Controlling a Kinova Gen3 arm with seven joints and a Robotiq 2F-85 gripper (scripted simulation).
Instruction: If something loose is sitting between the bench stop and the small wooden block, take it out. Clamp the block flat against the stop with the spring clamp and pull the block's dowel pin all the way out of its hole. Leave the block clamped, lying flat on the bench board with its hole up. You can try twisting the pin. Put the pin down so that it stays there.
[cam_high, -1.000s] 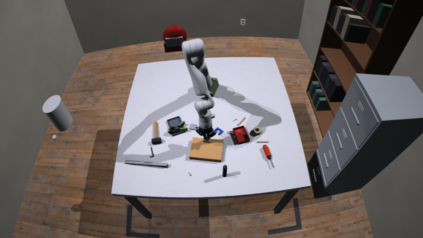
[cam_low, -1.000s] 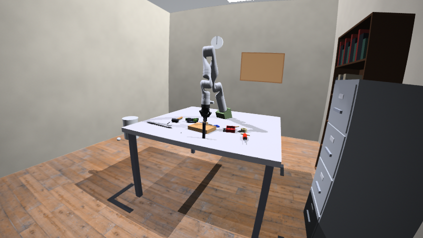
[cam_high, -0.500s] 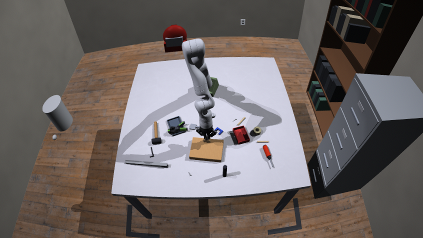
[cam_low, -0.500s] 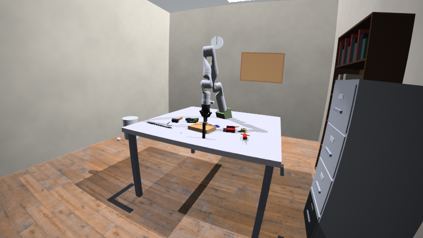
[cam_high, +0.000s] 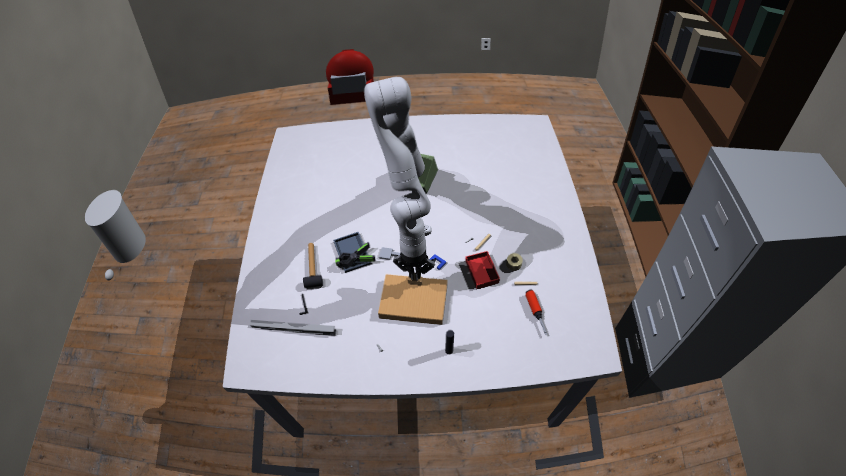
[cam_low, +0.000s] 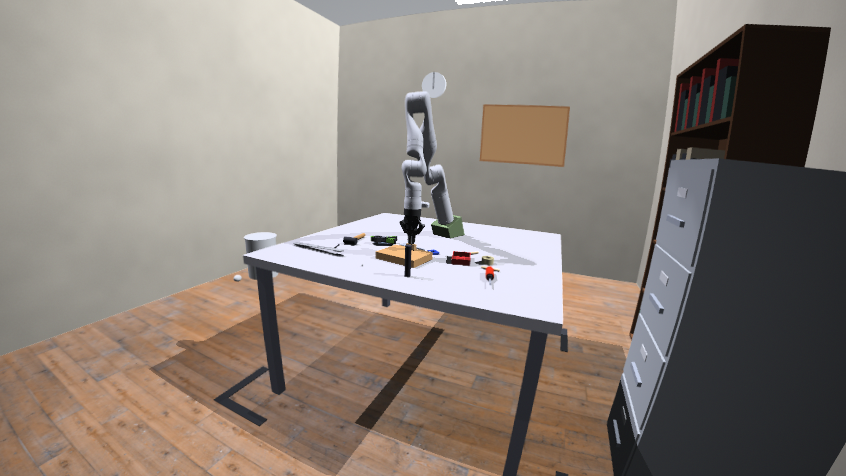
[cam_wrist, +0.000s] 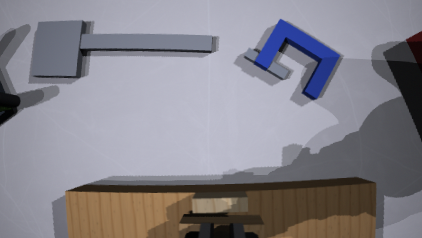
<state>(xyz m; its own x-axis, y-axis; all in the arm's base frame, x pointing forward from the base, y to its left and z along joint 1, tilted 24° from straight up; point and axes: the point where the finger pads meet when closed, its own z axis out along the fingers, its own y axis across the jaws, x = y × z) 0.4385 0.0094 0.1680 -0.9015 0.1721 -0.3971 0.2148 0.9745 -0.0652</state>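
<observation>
My gripper is now 50 mm short of the wooden bench board, 10 mm to the left of it and 50 mm above it. Round my hand: round dowel pin (20 mm below); grey t-shaped tool (140 mm behind, 60 mm to the right, 70 mm below); wooden block (30 mm below).
</observation>
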